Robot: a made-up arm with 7 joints. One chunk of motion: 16 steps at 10 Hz.
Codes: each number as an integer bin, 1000 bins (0 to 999) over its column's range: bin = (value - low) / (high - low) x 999, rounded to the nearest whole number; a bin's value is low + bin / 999 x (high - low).
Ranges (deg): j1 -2..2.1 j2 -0.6..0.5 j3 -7..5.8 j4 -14.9..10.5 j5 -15.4..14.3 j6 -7.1..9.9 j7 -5.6..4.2
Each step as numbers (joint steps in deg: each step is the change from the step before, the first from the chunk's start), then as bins.
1 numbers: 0.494 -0.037 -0.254 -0.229 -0.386 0.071 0.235
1 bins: 608 511 527 577 505 421 595
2 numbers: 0.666 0.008 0.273 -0.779 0.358 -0.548 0.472
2 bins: 650 552 568 555 530 385 619
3 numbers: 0.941 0.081 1.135 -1.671 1.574 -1.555 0.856
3 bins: 717 618 635 520 571 326 658
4 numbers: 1.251 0.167 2.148 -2.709 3.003 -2.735 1.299
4 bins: 792 697 714 479 619 257 703
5 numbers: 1.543 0.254 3.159 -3.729 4.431 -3.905 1.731
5 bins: 863 776 793 439 667 188 747
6 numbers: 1.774 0.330 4.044 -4.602 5.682 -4.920 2.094
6 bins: 920 845 862 405 709 128 784
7 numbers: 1.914 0.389 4.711 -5.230 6.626 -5.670 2.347
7 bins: 954 898 914 380 741 84 810
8 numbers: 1.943 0.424 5.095 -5.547 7.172 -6.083 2.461
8 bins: 961 930 944 368 759 60 822
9 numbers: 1.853 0.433 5.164 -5.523 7.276 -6.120 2.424
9 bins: 939 938 949 369 763 58 818
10 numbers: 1.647 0.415 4.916 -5.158 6.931 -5.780 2.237
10 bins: 889 922 930 383 751 78 799
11 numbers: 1.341 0.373 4.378 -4.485 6.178 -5.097 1.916
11 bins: 814 884 888 410 726 118 766
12 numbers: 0.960 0.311 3.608 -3.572 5.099 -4.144 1.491
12 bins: 721 827 828 446 690 174 723
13 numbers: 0.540 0.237 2.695 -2.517 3.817 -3.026 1.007
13 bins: 619 760 757 487 646 239 674
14 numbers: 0.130 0.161 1.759 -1.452 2.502 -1.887 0.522
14 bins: 519 691 684 529 602 306 624
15 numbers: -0.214 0.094 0.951 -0.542 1.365 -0.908 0.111
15 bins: 435 630 621 565 564 364 582
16 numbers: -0.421 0.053 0.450 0.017 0.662 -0.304 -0.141
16 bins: 385 593 581 587 540 399 556
